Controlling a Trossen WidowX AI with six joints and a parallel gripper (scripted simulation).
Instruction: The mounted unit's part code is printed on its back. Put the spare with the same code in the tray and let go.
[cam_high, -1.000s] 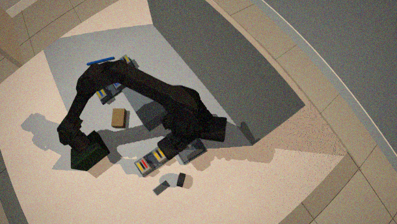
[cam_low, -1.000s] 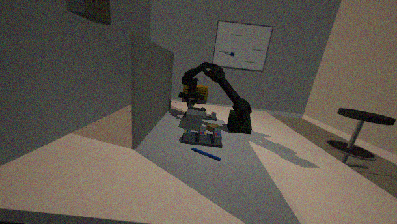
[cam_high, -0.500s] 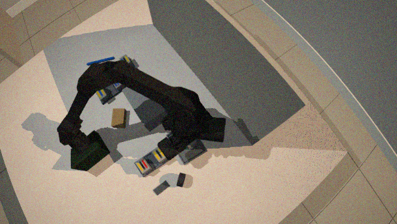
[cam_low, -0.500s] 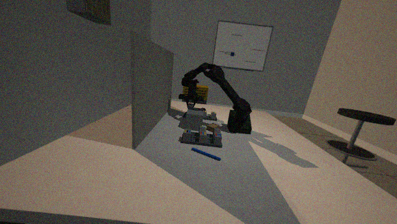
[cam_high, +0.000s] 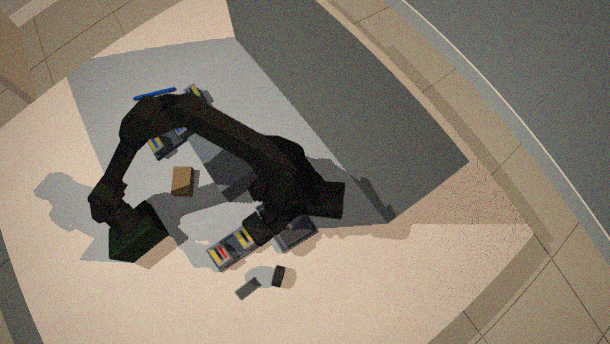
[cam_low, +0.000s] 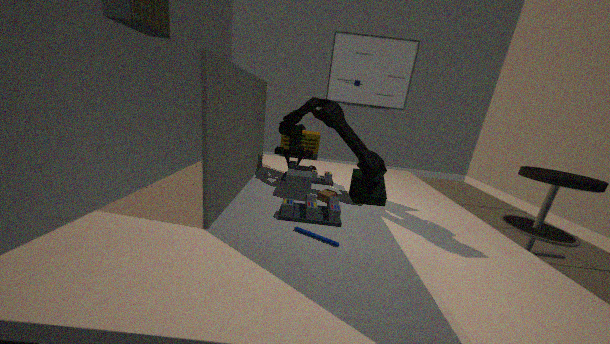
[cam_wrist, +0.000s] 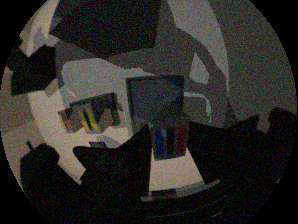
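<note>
The dark flat tray lies 10 mm behind my gripper tip and 40 mm below it. From my gripper tip the other things lie so: grey mounted unit 70 mm behind, 200 mm to the left; brown box 200 mm behind, 210 mm to the left, 30 mm below; tall dark panel 160 mm ahead, 220 mm to the left, 180 mm above.
</note>
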